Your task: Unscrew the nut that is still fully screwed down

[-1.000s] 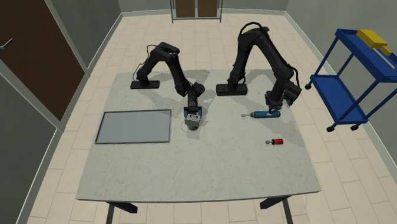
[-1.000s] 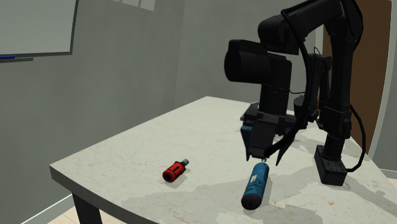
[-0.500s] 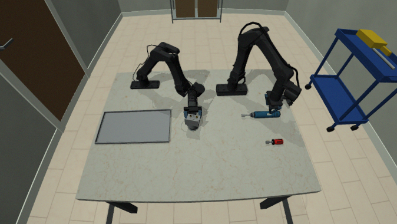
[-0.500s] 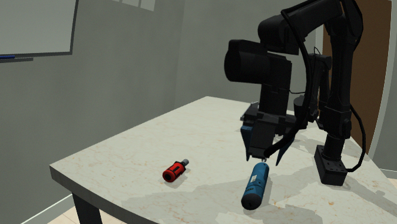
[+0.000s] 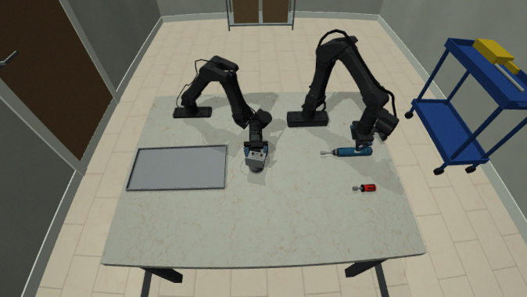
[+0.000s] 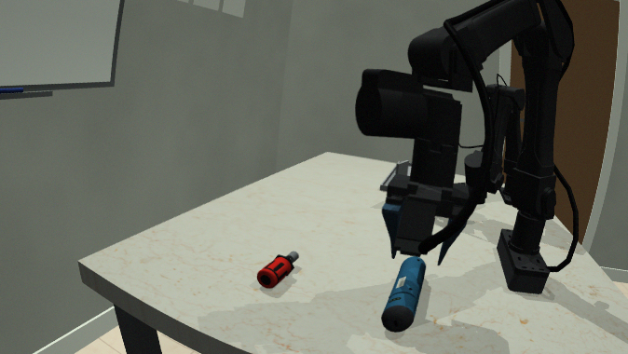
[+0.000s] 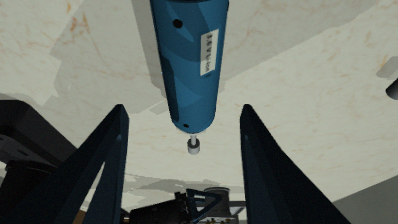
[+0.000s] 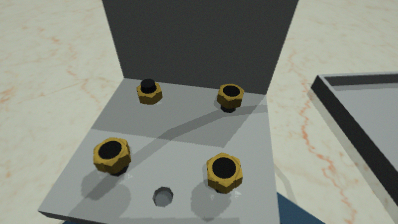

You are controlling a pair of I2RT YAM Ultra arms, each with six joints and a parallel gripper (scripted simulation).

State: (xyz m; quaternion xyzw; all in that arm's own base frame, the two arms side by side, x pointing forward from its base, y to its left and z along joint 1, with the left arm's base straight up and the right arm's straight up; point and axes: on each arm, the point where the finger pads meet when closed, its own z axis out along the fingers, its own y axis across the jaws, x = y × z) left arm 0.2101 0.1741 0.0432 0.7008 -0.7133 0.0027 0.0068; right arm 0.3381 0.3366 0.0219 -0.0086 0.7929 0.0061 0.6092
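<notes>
Right now the joint module is 1 cm above my right hand. Round my right hand: grey bracket: 5 cm above; red-handled hand driver: 45 cm to the left, 7 cm ahead, 1 cm below; shallow grey tray: 34 cm to the right, 4 cm ahead, 2 cm below.
</notes>
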